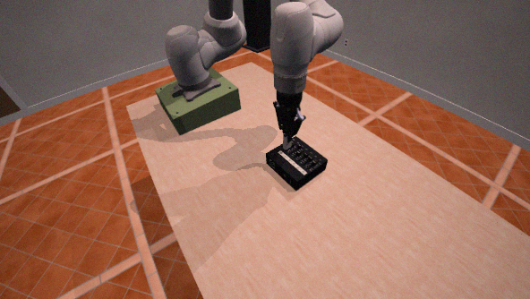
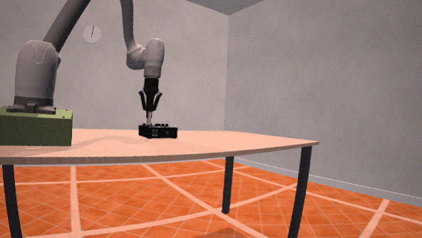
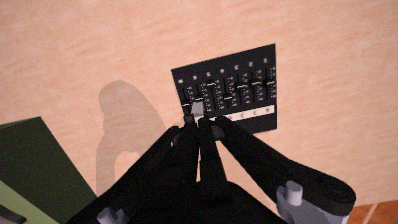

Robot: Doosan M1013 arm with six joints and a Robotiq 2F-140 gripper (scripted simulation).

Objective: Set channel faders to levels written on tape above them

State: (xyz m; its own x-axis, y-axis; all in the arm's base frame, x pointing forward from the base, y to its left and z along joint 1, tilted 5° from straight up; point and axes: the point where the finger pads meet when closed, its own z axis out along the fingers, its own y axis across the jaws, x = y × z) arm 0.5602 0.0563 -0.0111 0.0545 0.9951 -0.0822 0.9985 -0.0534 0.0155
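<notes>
The fader cap lies 30 mm below my hand, 20 mm to the left of it and 20 mm behind it.
</notes>
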